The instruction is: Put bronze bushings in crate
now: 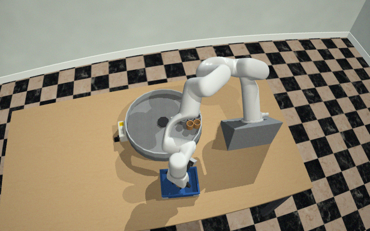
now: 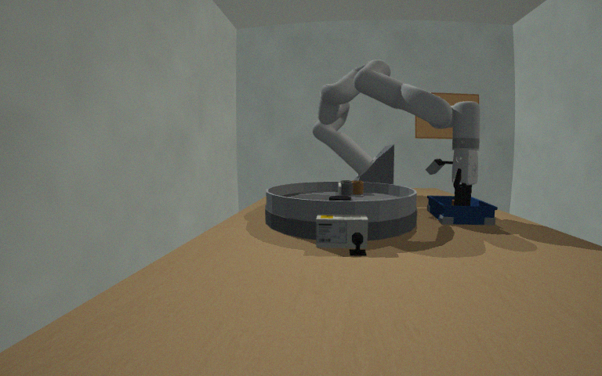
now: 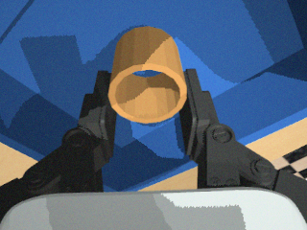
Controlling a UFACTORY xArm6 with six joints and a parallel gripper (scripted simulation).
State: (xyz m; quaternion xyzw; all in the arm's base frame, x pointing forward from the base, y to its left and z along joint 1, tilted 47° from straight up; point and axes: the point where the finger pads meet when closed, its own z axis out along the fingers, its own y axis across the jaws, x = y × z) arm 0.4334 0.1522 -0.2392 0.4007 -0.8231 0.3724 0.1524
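Right now my hand is 3 cm above the blue crate, 1 cm to the left of it and 1 cm past it. The rest, counted from my hand: grey turning table: 36 cm to the right, 4 cm ahead.
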